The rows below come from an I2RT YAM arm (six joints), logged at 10 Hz.
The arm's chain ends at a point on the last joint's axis. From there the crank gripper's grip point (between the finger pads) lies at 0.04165 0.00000 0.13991 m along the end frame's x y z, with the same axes.
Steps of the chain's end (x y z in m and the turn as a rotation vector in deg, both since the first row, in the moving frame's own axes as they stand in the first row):
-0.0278 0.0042 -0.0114 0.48 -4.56 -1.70
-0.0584 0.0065 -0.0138 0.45 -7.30 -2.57
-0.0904 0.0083 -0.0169 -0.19 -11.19 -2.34
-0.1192 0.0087 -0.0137 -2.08 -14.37 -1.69
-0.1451 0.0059 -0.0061 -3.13 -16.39 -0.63
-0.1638 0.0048 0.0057 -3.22 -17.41 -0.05
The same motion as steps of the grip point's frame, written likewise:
-0.0391 0.0019 -0.0085 0.48 -4.56 -1.70
-0.0766 0.0039 -0.0097 0.45 -7.30 -2.57
-0.1184 0.0076 -0.0115 -0.19 -11.19 -2.34
-0.1552 0.0132 -0.0078 -2.08 -14.37 -1.69
-0.1862 0.0135 -0.0002 -3.13 -16.39 -0.63
-0.2075 0.0129 0.0115 -3.22 -17.41 -0.05

